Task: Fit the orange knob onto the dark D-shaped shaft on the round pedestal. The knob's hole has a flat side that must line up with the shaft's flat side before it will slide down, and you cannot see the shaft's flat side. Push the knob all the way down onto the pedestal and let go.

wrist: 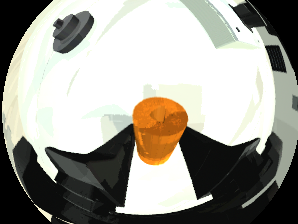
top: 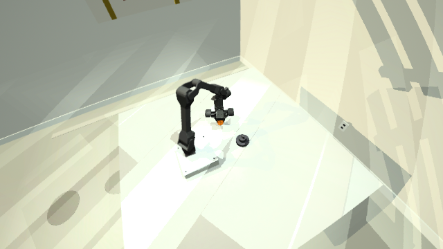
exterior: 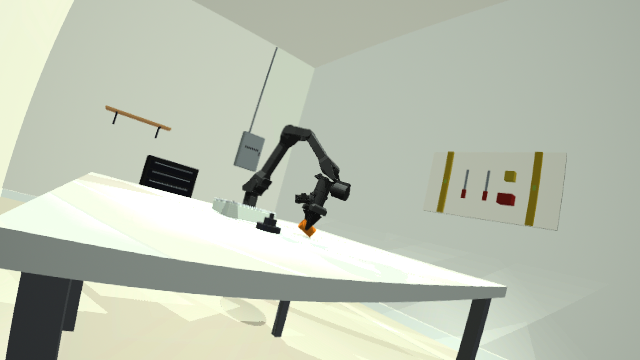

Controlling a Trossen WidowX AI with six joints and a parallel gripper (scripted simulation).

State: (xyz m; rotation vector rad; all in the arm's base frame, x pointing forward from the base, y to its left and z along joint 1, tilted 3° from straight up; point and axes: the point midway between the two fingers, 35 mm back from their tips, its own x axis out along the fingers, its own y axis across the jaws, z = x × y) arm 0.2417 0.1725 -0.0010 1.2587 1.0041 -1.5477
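My gripper tip is 180 mm to the left of the round dark pedestal and 90 mm short of it. Also, from my gripper tip: orange knob: 10 mm to the left, 10 mm above.
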